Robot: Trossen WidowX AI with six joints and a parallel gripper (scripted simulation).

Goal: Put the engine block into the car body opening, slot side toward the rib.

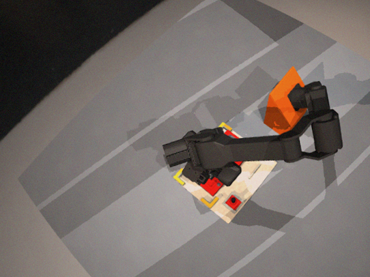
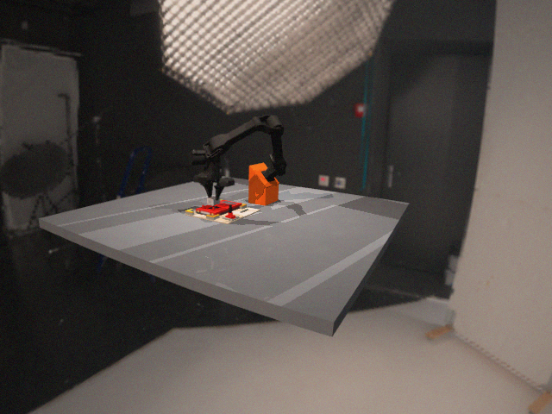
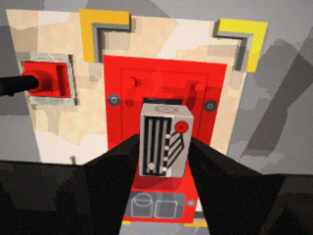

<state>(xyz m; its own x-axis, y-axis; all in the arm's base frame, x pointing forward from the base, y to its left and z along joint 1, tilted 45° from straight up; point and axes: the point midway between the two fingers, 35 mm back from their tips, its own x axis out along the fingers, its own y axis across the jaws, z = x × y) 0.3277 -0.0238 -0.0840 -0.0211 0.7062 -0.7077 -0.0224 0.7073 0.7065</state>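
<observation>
Right now my gripper tip is 10 mm above the engine block. From my gripper tip the other things lie so: beige board: 30 mm behind, 20 mm to the left, 50 mm below.
</observation>
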